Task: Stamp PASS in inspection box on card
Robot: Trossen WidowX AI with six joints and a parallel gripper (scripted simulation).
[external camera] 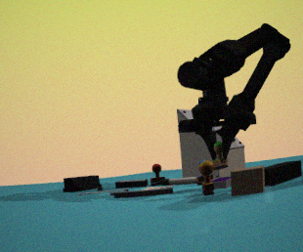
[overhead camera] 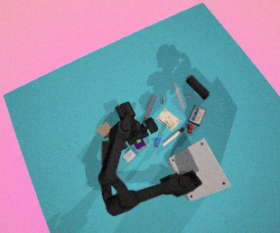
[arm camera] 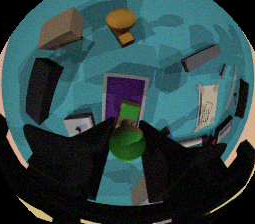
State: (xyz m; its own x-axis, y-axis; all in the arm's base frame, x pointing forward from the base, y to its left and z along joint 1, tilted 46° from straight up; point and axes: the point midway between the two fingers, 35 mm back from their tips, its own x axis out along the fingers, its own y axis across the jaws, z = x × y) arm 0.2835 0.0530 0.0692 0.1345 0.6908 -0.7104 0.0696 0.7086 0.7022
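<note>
Right now the purple ink pad is 6 cm below my gripper tip. The rest, counted from my gripper tip: blue stamp 6 cm behind, 7 cm to the right, 4 cm below; then orange-knobbed stamp 11 cm ahead, 1 cm to the left, 4 cm below; then green-knobbed stamp right at my gripper tip.
</note>
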